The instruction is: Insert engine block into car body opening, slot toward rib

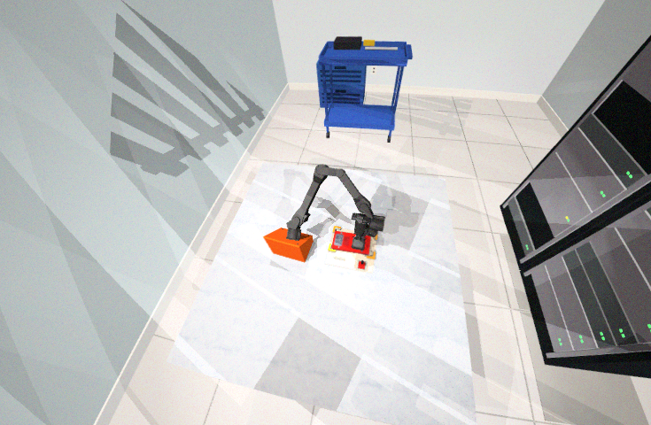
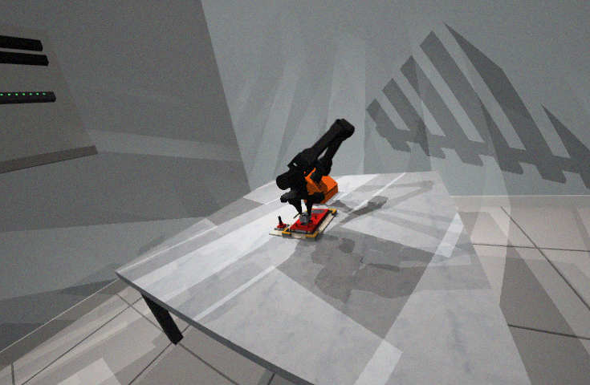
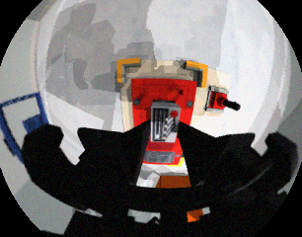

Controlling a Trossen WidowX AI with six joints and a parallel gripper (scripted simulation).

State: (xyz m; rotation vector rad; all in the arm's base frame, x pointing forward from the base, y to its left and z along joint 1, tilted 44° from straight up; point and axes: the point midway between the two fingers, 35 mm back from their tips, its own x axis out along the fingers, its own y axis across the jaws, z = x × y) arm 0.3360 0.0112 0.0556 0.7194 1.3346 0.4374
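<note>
The grey engine block is 10 mm below my gripper tip.
</note>
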